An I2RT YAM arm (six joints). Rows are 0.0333 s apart.
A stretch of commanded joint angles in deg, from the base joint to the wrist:
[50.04, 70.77, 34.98, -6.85, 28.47, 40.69]
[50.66, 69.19, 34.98, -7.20, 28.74, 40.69]
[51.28, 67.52, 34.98, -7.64, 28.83, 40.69]
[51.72, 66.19, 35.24, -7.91, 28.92, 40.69]
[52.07, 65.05, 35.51, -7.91, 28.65, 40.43]
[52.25, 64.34, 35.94, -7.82, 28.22, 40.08]
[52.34, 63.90, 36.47, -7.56, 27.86, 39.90]
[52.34, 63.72, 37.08, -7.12, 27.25, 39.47]
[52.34, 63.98, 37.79, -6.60, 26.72, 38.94]
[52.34, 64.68, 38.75, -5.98, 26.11, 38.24]
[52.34, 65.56, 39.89, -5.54, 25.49, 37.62]
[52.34, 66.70, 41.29, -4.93, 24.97, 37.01]
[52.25, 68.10, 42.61, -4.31, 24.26, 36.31]
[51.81, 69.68, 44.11, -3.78, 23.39, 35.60]
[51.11, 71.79, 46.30, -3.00, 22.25, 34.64]
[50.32, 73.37, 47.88, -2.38, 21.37, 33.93]
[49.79, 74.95, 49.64, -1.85, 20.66, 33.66]
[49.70, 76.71, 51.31, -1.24, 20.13, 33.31]
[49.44, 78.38, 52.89, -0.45, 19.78, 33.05]
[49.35, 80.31, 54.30, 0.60, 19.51, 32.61]
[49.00, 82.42, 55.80, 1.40, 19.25, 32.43]
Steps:
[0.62, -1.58, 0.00, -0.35, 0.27, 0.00]
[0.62, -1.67, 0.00, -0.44, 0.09, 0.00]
[0.44, -1.33, 0.26, -0.27, 0.09, 0.00]
[0.35, -1.14, 0.27, 0.00, -0.27, -0.26]
[0.18, -0.71, 0.43, 0.09, -0.43, -0.35]
[0.09, -0.44, 0.53, 0.26, -0.36, -0.18]
[0.00, -0.18, 0.61, 0.44, -0.61, -0.43]
[0.00, 0.26, 0.71, 0.52, -0.53, -0.53]
[0.00, 0.70, 0.96, 0.62, -0.61, -0.70]
[0.00, 0.88, 1.14, 0.44, -0.62, -0.62]
[0.00, 1.14, 1.40, 0.61, -0.52, -0.61]
[-0.09, 1.40, 1.32, 0.62, -0.71, -0.70]
[-0.44, 1.58, 1.50, 0.53, -0.87, -0.71]
[-0.70, 2.11, 2.19, 0.78, -1.14, -0.96]
[-0.79, 1.58, 1.58, 0.62, -0.88, -0.71]
[-0.53, 1.58, 1.76, 0.53, -0.71, -0.27]
[-0.09, 1.76, 1.67, 0.61, -0.53, -0.35]
[-0.26, 1.67, 1.58, 0.79, -0.35, -0.26]
[-0.09, 1.93, 1.41, 1.05, -0.27, -0.44]
[-0.35, 2.11, 1.50, 0.80, -0.26, -0.18]

